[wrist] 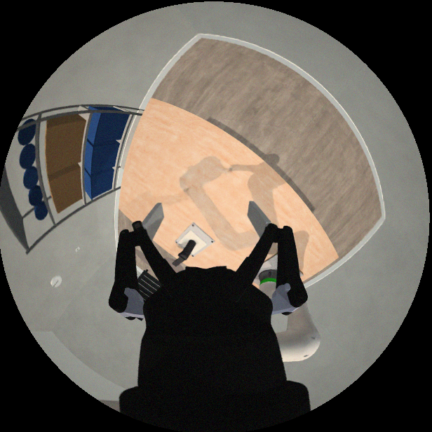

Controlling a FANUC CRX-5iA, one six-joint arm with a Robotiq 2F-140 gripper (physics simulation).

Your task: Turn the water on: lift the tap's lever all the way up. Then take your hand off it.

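The tap (187,249) is a small dark fixture on a pale square plate (202,239) with dark dots at its corners, on the light wood surface. Its dark upper part points down and to the left in the view. The lever cannot be told apart from the spout at this size, and its angle is unclear. My gripper (205,208) is wide open, with its two grey fingertips far apart and no object between them. In the wrist view the tap shows just below the line between the fingertips, nearer the left finger; the distance to it is unclear.
The table has a light wood part (155,135) and a grey-brown part (300,115), with the arm's shadow across it. A rack (12,210) with blue and brown bins stands beyond the left edge. The arm's pale base links (300,342) show at lower right. A black ribbed object (148,285) lies lower left.
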